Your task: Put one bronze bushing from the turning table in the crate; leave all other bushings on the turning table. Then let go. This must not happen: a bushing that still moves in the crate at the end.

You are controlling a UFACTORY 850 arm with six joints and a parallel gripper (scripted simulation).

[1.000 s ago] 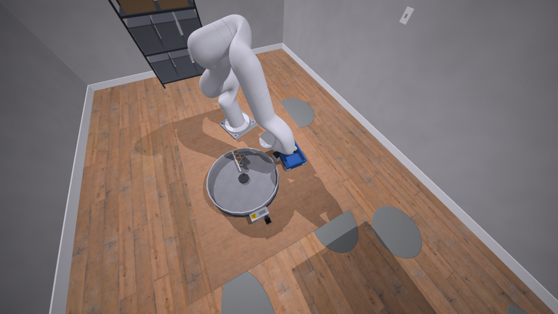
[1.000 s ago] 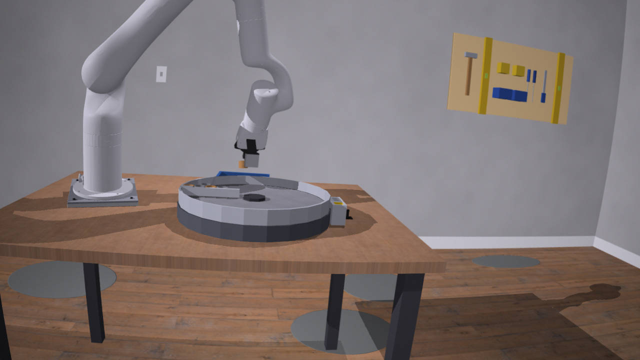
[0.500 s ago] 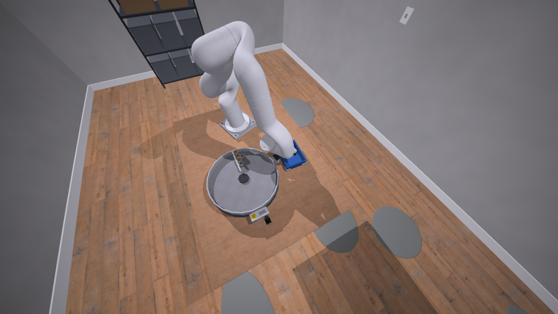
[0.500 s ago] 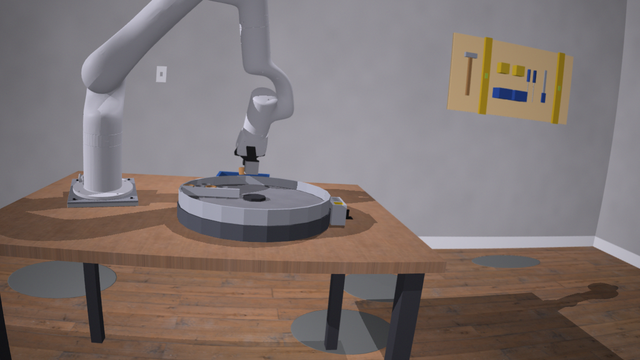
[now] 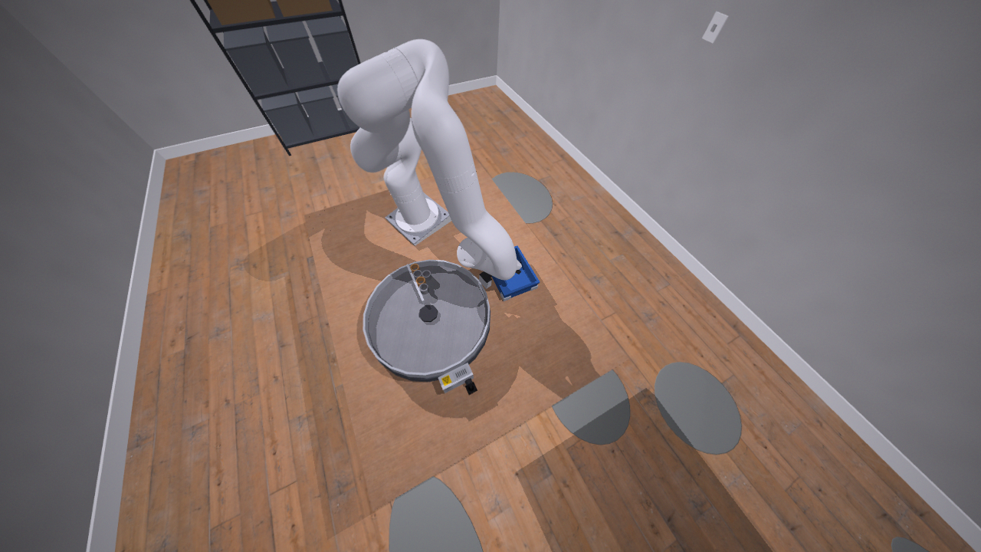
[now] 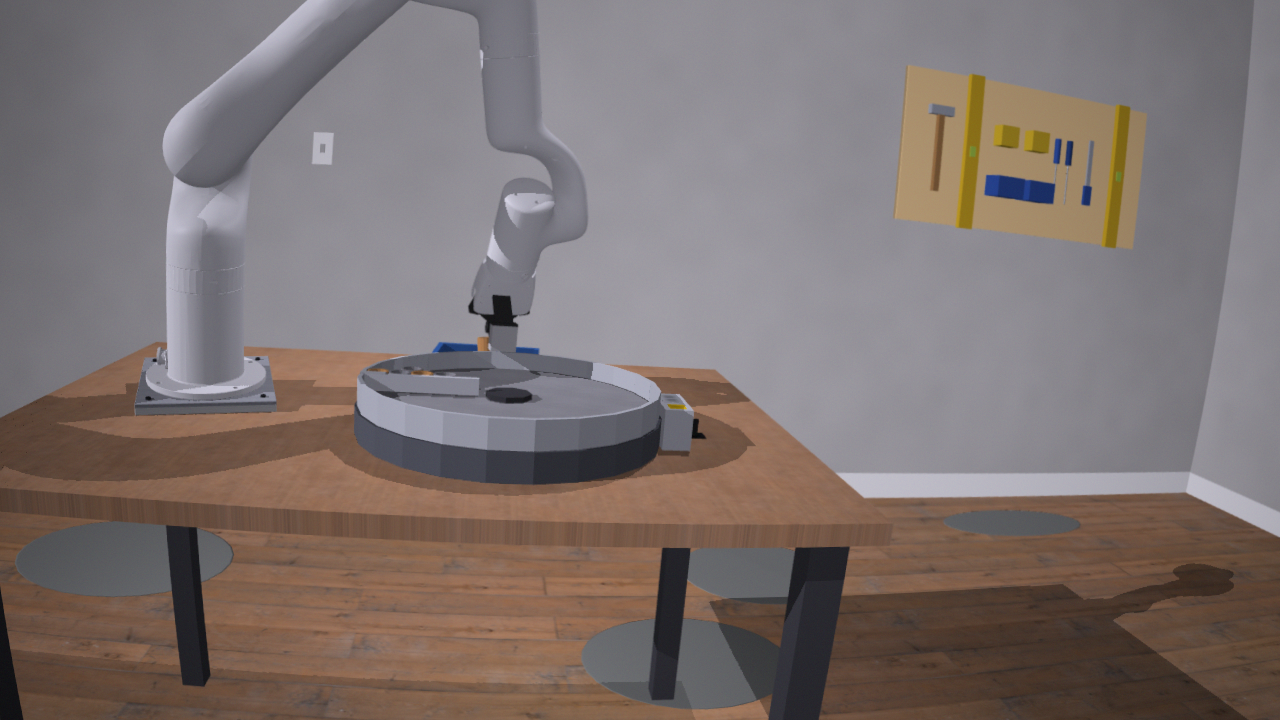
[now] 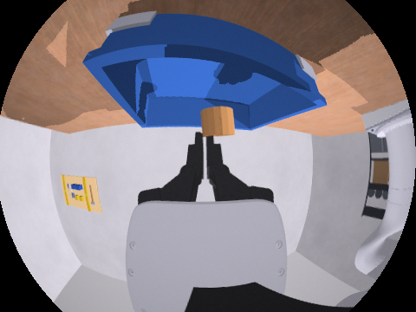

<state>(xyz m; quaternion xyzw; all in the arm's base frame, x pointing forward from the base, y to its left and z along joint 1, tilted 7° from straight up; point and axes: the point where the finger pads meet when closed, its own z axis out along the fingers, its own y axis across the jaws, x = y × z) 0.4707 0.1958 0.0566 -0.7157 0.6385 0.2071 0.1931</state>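
My gripper is now 70 mm above the blue crate and 10 mm past it. Round my hand: turning table (350 mm to the right, 40 mm below, 10 mm behind).
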